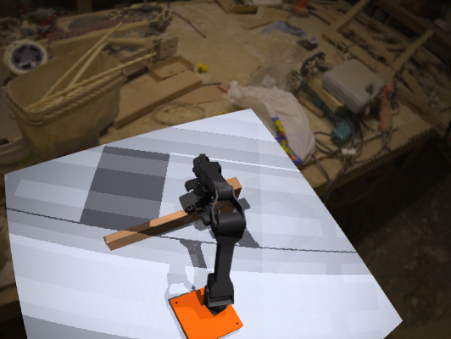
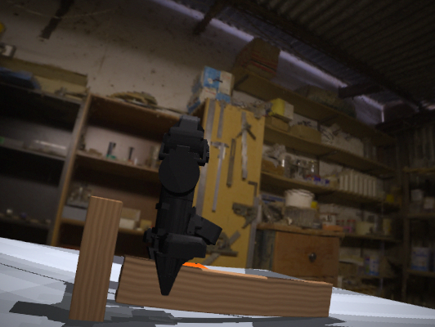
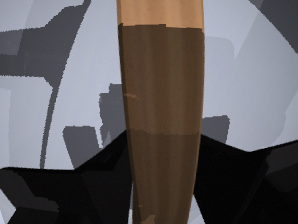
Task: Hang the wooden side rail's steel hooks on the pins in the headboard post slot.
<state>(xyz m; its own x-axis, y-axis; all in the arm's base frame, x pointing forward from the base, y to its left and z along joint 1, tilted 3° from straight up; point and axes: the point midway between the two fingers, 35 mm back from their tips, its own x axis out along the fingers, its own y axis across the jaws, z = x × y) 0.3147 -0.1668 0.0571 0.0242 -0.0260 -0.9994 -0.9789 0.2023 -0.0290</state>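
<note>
Right now the wooden headboard post is 11 cm to the right of my gripper tip, 4 cm above it and 2 cm behind it.
</note>
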